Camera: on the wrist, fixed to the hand. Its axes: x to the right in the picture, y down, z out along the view.
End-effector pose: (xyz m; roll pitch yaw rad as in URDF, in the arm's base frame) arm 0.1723 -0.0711 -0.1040 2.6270 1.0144 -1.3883
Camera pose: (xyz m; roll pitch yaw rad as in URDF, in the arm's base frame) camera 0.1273 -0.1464 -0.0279 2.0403 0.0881 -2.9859
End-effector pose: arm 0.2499 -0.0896 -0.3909 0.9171 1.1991 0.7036
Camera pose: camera 0.2061 0.0086 -0.3472 1.4563 -0.3101 0.7767
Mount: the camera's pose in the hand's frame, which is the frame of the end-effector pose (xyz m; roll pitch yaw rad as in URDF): -0.0298 0.0977 -0.0552 -0.0478 -0.5827 1.4981
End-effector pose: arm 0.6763 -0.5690 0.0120 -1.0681 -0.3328 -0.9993
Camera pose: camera 0.6798 -0.5768 -0.1038 -0.4869 0.4327 0.3391
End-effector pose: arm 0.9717 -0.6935 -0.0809 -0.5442 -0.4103 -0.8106
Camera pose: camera 1.0196 -0.6641 -0.1825 -0.4957 -0.0606 0.7203
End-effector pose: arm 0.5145 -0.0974 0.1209 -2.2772 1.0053 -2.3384
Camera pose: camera 0.4723 0.0107 0.1254 1.5635 0.6212 0.9537
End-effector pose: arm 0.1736 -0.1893 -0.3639 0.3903 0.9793 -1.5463
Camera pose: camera 0.2842 -0.1584 -0.3469 1.1323 -0.4226 -0.8841
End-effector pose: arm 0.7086 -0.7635 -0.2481 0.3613 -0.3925 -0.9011
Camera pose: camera 0.7825 -0.6782 -0.2753 -0.6441 -0.8801 1.0789
